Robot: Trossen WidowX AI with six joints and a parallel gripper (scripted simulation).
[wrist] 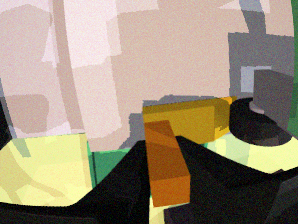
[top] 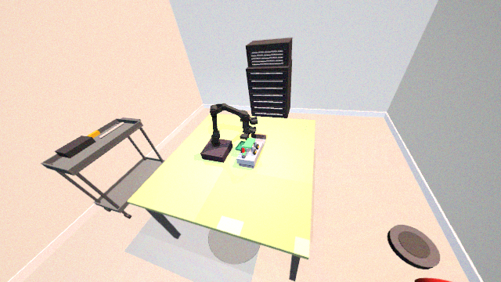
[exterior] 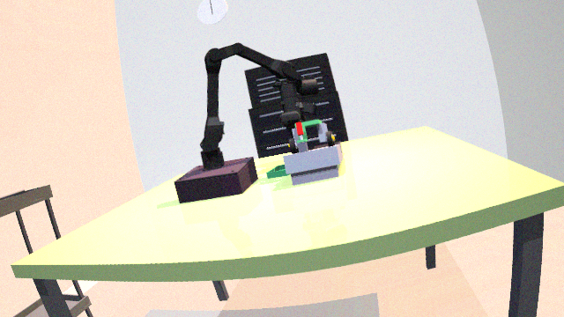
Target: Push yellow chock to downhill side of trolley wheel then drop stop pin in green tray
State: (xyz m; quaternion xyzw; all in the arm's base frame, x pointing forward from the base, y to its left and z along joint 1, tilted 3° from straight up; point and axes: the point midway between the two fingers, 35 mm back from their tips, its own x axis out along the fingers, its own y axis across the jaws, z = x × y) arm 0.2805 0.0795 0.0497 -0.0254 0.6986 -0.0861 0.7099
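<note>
Now: the yellow chock 20 mm to the right of my gripper tip and 10 mm below it. From my gripper tip the other things lie so: stop pin 20 mm ahead, 200 mm to the right, 40 mm above; then grey ramp 50 mm ahead, 100 mm to the right, 40 mm below; then green trolley 50 mm ahead, 110 mm to the right, 20 mm above.
</note>
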